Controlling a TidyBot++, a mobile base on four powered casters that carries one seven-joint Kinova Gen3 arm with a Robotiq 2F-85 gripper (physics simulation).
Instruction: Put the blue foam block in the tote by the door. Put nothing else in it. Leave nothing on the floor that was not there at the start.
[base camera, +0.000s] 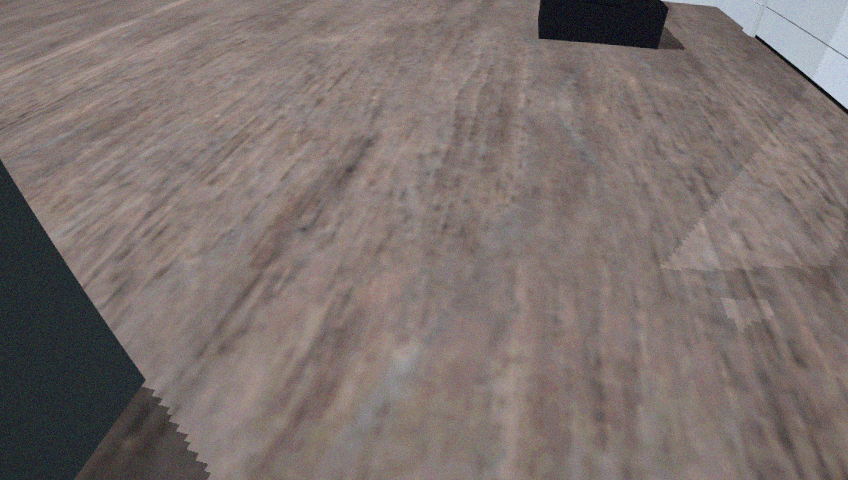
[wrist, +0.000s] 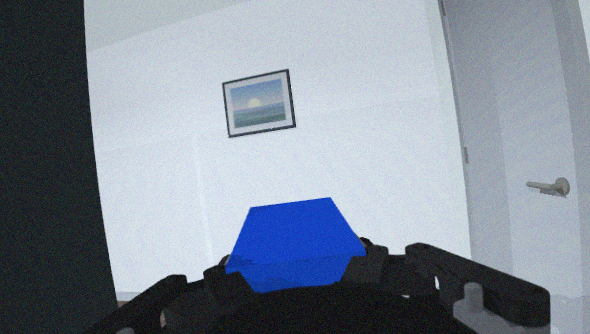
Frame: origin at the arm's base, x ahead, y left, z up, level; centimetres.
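Seen in the pictures: gripper, fingertip midpoint: (wrist: 296, 254).
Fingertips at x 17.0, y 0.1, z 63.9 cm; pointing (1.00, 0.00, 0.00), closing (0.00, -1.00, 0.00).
Note:
Pixels of each thing's top centre, then the offset from my fingertips to it. "spot": a spot on its surface instead.
- blue foam block, middle of its top: (wrist: 290, 211) dy +0.0, dx -0.4, dz +2.7 cm
- black box, surface spot: (base camera: 601, 23) spot: dy -46.6, dx +112.1, dz -98.6 cm
The blue foam block (wrist: 295, 232) is between the two black fingers of my gripper (wrist: 296, 254) at the lower middle of the wrist view. The gripper is shut on it and holds it up in front of a white wall. A black box (base camera: 601, 23), which looks like the tote, stands on the floor at the top right of the base view, close to the wall. Its top is cut off by the frame, so its inside is hidden. The grey door (wrist: 530, 125) with a lever handle is at the right of the wrist view. The gripper does not show in the base view.
The dark side panel of a shelf unit (base camera: 47, 333) (wrist: 47, 150) is close on the left in both views. A white wall (base camera: 797, 23) (wrist: 380, 165) runs along the right of the base view and across the wrist view. A framed picture (wrist: 259, 103) hangs on it.

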